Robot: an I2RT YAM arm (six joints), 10 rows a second.
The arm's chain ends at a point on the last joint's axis. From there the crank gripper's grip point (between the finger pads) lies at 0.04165 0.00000 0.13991 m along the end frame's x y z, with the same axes.
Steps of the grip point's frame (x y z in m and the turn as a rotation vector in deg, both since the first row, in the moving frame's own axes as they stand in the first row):
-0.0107, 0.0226, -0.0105, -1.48, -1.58, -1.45
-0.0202, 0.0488, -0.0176, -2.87, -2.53, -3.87
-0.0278, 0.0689, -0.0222, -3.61, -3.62, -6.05
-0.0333, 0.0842, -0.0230, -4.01, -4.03, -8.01
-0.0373, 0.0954, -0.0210, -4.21, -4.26, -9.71
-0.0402, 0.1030, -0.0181, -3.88, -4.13, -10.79
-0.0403, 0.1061, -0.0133, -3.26, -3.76, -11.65
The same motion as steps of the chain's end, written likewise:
-0.0069, 0.0200, -0.0116, -1.48, -1.58, -1.45
-0.0141, 0.0444, -0.0192, -2.87, -2.53, -3.87
-0.0191, 0.0639, -0.0244, -3.61, -3.62, -6.05
-0.0237, 0.0795, -0.0254, -4.01, -4.03, -8.01
-0.0271, 0.0912, -0.0236, -4.21, -4.26, -9.71
-0.0302, 0.1003, -0.0207, -3.88, -4.13, -10.79
-0.0311, 0.1056, -0.0157, -3.26, -3.76, -11.65

